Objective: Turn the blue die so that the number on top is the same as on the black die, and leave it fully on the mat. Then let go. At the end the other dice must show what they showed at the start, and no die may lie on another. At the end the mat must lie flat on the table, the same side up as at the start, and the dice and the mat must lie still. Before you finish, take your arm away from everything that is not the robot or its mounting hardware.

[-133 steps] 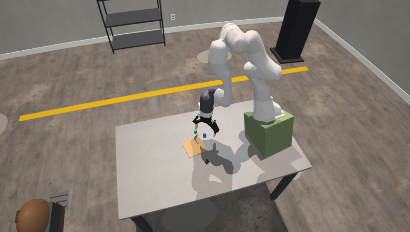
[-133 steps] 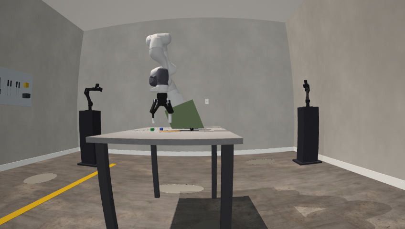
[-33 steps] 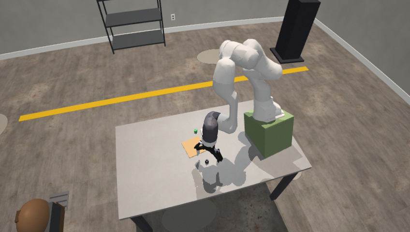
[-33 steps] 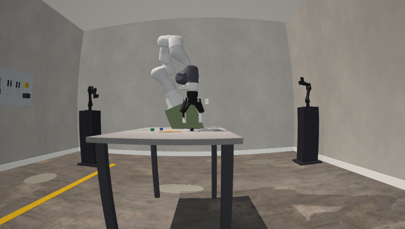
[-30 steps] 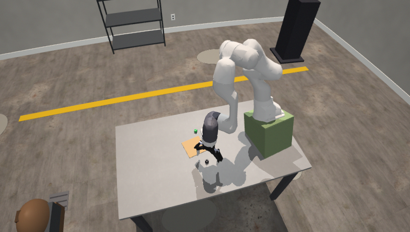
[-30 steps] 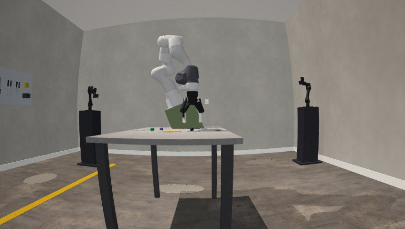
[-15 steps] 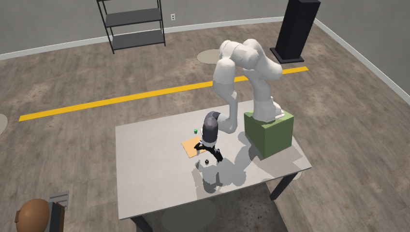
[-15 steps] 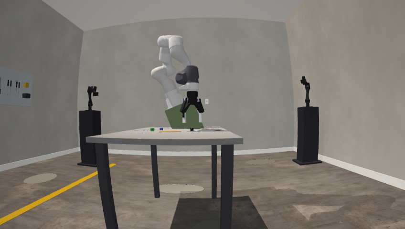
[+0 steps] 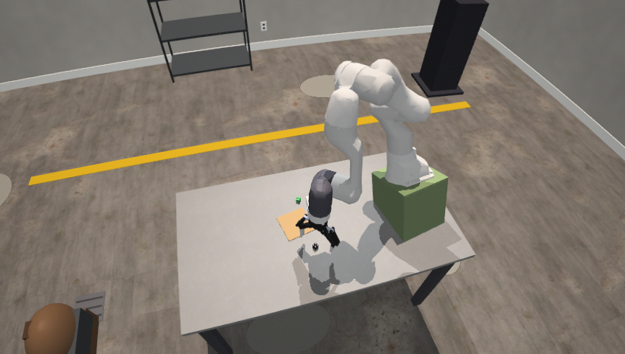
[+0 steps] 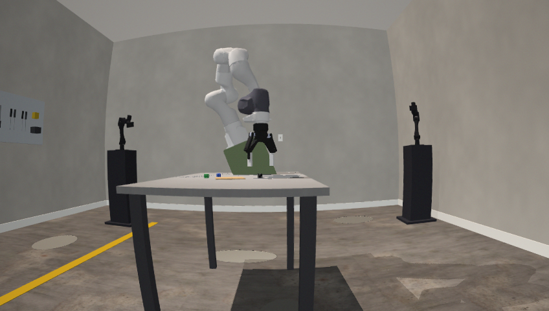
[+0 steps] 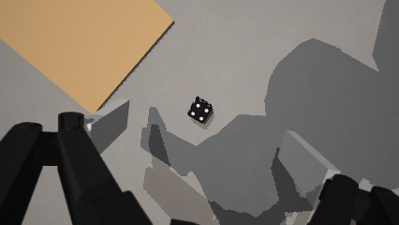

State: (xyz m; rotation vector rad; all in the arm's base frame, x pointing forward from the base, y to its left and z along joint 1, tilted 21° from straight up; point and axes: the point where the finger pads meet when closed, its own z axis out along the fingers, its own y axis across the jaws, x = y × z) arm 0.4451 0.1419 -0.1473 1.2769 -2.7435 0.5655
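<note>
My gripper is now 10 mm to the left of the black die and 60 mm above it. The rest, counted from my hand: green die: 30 mm ahead, 280 mm to the right, 60 mm below; then mat: 70 mm ahead, 150 mm to the right, 60 mm below; then blue die: 30 mm behind, 230 mm to the right, 60 mm below.
</note>
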